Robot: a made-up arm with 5 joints.
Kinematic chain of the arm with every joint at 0, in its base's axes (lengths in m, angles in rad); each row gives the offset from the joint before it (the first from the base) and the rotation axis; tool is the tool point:
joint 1: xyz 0 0 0.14 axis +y
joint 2: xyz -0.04 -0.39 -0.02 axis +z
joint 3: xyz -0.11 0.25 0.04 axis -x
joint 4: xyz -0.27 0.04 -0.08 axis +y
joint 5: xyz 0 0.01 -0.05 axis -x
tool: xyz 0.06 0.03 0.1
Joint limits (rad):
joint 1: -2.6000..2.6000
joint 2: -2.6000..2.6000
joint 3: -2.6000..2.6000
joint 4: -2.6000..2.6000
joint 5: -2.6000..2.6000
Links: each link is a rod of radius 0.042 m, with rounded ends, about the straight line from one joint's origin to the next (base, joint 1, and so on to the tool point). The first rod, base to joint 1, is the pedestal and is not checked.
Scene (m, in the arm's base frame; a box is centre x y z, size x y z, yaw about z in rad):
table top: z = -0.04
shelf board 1: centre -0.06 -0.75 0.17 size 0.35 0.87 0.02 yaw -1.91
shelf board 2: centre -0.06 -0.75 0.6 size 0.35 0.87 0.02 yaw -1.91
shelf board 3: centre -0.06 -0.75 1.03 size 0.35 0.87 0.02 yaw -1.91
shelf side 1: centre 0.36 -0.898 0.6 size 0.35 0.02 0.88 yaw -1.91
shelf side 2: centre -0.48 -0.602 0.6 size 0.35 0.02 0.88 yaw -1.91
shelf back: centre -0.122 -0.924 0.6 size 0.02 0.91 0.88 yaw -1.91
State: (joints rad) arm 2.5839 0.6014 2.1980 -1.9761 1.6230
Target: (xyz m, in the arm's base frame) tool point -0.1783 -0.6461 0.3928
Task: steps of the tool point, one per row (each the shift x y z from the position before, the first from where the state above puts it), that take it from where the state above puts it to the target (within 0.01 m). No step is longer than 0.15 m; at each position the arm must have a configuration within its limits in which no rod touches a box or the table.
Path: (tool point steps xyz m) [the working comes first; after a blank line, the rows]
Joints at the target: 1.2896 1.2615 2.2121 -1.8845 1.5883
Straight joint move there: clear.

1: -0.0940 -0.0481 0.0552
2: -0.1055 -0.0460 0.0223
3: -0.1050 -0.0432 -0.0126
4: -0.0922 -0.0396 -0.0450
5: -0.0691 -0.0353 -0.0704

